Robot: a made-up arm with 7 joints.
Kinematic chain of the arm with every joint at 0, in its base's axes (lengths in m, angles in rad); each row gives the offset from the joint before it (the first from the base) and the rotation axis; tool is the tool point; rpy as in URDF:
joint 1: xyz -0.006 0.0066 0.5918 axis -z
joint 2: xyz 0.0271 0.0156 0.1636 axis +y
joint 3: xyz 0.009 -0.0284 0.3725 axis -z
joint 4: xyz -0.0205 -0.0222 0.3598 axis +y
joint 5: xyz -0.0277 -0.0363 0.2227 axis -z
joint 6: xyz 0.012 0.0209 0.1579 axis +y
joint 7: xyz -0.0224 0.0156 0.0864 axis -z
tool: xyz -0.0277 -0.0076 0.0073 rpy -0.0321 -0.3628 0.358
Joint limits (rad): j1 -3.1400..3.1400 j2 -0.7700..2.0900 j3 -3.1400..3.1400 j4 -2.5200..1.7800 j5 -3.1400..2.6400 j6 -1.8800..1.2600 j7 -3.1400..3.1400
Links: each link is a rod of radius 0.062 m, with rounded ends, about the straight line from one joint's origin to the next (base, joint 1, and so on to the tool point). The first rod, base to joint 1, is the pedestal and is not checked.
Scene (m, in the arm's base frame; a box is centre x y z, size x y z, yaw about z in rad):
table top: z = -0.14
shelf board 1: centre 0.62 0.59 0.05 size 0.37 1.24 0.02 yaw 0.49
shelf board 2: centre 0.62 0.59 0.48 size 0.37 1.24 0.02 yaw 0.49
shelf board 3: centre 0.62 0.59 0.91 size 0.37 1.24 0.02 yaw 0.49
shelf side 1: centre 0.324 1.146 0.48 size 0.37 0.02 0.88 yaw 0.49
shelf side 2: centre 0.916 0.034 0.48 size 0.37 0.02 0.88 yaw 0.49
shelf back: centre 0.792 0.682 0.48 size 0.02 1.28 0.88 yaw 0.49
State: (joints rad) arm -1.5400 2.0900 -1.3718 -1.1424 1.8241 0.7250 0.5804
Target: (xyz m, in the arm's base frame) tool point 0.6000 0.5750 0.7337
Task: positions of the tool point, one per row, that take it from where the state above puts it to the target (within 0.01 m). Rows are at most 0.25 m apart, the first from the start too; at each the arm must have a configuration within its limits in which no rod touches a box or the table.
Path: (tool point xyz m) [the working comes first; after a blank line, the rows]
Joints at the target: -1.4060 1.7652 -1.1399 -1.8021 1.8697 0.7140 0.5398
Straight joint move there: touches shelf board 2.

1: 0.3729 0.7896 0.2703
2: 0.2462 0.7220 0.2678
3: 0.1283 0.6241 0.2700
4: 0.2284 0.6050 0.4508
5: 0.2953 0.5296 0.6115
6: 0.3164 0.4237 0.7337
7: 0.4157 0.4755 0.7461
8: 0.5108 0.5265 0.7459
9: 0.6000 0.5750 0.7337

